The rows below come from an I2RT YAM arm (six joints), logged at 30 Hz.
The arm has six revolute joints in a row. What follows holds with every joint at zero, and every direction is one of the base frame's. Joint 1 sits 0.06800 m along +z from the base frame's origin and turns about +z. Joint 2 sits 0.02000 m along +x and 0.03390 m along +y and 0.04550 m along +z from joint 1 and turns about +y. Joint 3 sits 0.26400 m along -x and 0.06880 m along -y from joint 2 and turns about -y. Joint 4 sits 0.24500 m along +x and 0.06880 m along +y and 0.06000 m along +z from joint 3 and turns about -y. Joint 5 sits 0.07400 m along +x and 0.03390 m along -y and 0.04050 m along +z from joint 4 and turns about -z. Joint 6 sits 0.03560 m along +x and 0.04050 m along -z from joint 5 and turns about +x. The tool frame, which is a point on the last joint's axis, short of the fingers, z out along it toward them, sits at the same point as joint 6; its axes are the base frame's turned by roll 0.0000, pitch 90.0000 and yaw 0.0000 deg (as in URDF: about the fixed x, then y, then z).
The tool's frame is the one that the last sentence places.
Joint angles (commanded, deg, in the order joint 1, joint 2, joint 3, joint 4, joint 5, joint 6), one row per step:
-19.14 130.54 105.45 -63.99 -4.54 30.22
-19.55 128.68 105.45 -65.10 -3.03 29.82
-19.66 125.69 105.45 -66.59 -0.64 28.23
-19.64 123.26 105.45 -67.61 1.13 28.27
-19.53 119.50 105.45 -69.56 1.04 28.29
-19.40 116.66 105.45 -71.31 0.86 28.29
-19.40 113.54 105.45 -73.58 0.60 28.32
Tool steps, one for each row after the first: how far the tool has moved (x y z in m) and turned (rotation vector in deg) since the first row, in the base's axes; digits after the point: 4 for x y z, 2 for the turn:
-0.0048 -0.0026 0.0135 -1.69 -0.23 -0.05
-0.0115 -0.0027 0.0349 -4.52 -0.89 1.33
-0.0171 -0.0017 0.0521 -6.66 -1.59 1.18
-0.0269 0.0027 0.0780 -7.20 -3.33 1.18
-0.0357 0.0069 0.0969 -7.40 -4.42 1.27
-0.0473 0.0112 0.1169 -7.45 -5.31 1.22

